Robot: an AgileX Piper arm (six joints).
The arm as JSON. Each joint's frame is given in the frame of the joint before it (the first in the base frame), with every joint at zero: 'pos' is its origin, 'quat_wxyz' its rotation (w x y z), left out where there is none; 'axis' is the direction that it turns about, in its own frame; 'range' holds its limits. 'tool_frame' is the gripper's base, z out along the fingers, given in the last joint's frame.
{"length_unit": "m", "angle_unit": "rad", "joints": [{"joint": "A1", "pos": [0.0, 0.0, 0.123], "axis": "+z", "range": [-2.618, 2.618]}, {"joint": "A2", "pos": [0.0, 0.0, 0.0], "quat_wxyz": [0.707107, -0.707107, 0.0, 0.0], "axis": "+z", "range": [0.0, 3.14]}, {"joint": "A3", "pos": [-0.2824, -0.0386, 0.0], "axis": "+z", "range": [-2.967, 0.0]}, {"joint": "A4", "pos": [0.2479, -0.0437, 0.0], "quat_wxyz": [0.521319, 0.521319, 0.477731, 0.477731], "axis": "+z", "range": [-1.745, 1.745]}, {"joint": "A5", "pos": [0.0, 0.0, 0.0], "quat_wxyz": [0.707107, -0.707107, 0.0, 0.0], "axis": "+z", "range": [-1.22, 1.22]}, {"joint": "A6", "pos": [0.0, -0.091, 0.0], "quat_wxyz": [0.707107, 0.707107, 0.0, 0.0], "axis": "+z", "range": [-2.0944, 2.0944]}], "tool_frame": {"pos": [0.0, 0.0, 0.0]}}
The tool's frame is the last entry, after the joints.
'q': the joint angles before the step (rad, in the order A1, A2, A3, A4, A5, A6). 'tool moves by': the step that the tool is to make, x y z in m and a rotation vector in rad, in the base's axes. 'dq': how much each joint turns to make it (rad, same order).
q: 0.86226, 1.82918, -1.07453, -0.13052, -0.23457, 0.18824
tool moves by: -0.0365, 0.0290, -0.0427, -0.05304, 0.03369, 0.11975
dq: 0.11531, 0.09218, 0.03929, 0.02356, -0.06839, -0.03164
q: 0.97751, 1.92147, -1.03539, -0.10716, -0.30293, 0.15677
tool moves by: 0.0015, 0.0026, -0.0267, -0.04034, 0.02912, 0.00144
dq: 0.00007, 0.06959, 0.00028, 0.00027, -0.02026, -0.00022
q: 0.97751, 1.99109, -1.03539, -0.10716, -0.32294, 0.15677
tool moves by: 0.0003, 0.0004, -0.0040, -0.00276, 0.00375, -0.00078
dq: -0.00012, 0.01113, -0.00002, 0.00134, -0.00677, 0.00018
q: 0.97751, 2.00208, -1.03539, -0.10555, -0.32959, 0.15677
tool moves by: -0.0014, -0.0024, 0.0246, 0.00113, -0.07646, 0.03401
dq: 0.00013, -0.06518, -0.00002, 0.00055, 0.02396, -0.07105
